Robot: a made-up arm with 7 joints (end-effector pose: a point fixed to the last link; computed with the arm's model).
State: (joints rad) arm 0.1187 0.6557 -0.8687 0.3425 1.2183 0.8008 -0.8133
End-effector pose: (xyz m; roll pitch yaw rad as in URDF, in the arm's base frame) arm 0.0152 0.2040 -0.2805 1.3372 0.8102 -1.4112
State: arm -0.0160 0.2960 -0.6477 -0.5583 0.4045 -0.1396 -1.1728
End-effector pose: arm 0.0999 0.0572 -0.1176 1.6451 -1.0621 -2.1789
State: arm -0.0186 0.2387 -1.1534 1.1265 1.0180 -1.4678 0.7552
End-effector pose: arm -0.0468 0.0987 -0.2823 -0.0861 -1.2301 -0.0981
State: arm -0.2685 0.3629 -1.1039 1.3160 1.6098 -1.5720 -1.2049
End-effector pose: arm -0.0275 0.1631 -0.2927 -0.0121 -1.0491 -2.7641
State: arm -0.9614 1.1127 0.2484 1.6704 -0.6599 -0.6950 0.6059
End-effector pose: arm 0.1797 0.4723 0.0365 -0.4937 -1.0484 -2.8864
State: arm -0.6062 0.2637 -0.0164 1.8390 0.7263 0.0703 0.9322
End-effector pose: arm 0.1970 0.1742 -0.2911 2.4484 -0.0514 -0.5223
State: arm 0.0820 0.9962 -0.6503 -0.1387 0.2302 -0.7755 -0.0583
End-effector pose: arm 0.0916 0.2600 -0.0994 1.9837 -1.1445 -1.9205
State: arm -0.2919 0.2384 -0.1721 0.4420 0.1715 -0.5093 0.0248
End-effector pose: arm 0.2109 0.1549 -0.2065 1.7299 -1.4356 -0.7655
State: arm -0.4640 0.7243 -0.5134 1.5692 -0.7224 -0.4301 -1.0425
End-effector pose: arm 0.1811 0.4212 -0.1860 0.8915 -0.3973 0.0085
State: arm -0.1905 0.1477 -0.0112 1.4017 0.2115 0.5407 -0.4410
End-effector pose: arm 0.0528 0.1905 -0.3680 1.1754 0.6863 0.1383
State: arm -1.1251 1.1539 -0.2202 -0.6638 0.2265 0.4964 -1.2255
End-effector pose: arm 0.2311 0.1939 0.2069 2.3318 -0.1552 -1.8750
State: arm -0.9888 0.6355 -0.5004 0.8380 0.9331 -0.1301 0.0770
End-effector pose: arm 0.3810 0.1733 -0.0689 2.6597 -0.0935 -1.5888
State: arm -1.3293 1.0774 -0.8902 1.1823 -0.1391 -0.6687 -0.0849
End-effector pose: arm 0.3545 0.3441 0.1351 2.7949 -0.6136 -1.6212
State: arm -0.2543 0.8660 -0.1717 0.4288 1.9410 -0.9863 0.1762
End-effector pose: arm 0.1497 0.2901 -0.1926 1.7282 0.1726 -2.4673
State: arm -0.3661 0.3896 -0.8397 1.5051 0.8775 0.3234 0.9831
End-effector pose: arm 0.1072 0.2032 -0.3159 2.5250 0.4316 -1.4282
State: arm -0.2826 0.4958 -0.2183 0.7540 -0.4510 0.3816 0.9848
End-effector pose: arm 0.1780 0.2892 -0.2363 2.2258 -0.6521 0.2996
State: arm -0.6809 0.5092 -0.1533 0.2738 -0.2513 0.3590 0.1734
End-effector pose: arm 0.3359 0.2323 -0.0822 1.3144 -1.2110 0.0548
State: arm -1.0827 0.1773 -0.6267 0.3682 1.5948 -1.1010 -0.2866
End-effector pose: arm 0.2874 -0.0568 -0.0934 2.1526 0.3159 3.1213
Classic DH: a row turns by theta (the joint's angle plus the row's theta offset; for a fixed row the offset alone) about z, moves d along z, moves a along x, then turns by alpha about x. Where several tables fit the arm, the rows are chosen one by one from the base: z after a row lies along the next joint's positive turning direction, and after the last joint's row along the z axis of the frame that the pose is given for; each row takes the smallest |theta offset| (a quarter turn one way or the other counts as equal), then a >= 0, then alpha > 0; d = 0 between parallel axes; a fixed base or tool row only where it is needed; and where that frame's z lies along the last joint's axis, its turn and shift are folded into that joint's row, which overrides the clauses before.
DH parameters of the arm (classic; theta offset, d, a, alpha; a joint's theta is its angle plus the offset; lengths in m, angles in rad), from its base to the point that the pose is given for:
base (fixed): -0.071 0.0786 0.0052 -1.3004
joint 1: -1.3111 0.0792 0.014 -1.5708
joint 2: 1.2915 0.0161 -0.0217 1.5708
joint 3: 1.5708 -0.316 0.0204 -1.5708
joint 4: 1.5708 -0.0079 0.0288 1.5708
joint 5: 0 0.1229 -0.023 -1.5708
joint 6: -1.5708 0.0203 0.0347 1.5708
joint 7: -0.3094 0.0354 -0.0077 1.2127
tool (fixed): 1.5124 -0.0285 0 0

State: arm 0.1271 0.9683 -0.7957 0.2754 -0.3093 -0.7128 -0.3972
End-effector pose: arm 0.0832 0.3174 -0.1633 0.8466 -0.8129 -0.6729
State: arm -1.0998 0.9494 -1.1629 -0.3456 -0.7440 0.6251 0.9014
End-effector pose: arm 0.3149 0.1678 0.0281 2.3996 -0.9837 -1.2228
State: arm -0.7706 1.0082 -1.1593 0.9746 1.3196 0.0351 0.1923
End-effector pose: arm 0.2423 0.3362 -0.1534 1.9351 0.8969 -2.0954
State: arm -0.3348 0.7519 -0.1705 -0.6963 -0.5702 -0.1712 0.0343
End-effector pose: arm 0.2030 0.2506 -0.0008 -1.7998 -1.1058 2.3237
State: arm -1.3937 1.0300 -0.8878 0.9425 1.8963 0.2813 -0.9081
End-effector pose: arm 0.4160 0.3112 0.0503 -2.7215 0.9196 0.1860
